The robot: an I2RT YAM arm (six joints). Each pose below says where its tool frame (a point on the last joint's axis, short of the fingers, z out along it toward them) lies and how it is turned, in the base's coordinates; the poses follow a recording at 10 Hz.
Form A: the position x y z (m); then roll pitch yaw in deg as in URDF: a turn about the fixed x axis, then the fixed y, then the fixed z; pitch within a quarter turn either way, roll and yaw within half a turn.
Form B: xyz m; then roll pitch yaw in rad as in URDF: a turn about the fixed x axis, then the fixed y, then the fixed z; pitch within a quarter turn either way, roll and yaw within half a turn. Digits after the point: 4 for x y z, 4 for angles.
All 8 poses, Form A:
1: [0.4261 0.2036 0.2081 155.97 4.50 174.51]
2: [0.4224 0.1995 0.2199 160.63 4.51 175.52]
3: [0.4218 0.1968 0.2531 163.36 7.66 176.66]
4: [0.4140 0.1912 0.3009 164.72 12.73 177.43]
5: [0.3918 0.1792 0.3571 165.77 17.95 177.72]
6: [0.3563 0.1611 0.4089 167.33 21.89 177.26]
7: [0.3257 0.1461 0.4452 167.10 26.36 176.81]
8: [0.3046 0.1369 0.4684 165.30 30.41 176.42]
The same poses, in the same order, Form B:
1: [0.4261 0.2036 0.2081 2.7222 0.0785 3.0458]
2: [0.4224 0.1995 0.2199 2.8035 0.0787 3.0634]
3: [0.4218 0.1968 0.2531 2.8512 0.1337 3.0833]
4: [0.4140 0.1912 0.3009 2.8749 0.2222 3.0967]
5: [0.3918 0.1792 0.3571 2.8932 0.3133 3.1018]
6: [0.3563 0.1611 0.4089 2.9205 0.3821 3.0938]
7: [0.3257 0.1461 0.4452 2.9164 0.4601 3.0859]
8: [0.3046 0.1369 0.4684 2.8850 0.5308 3.0791]
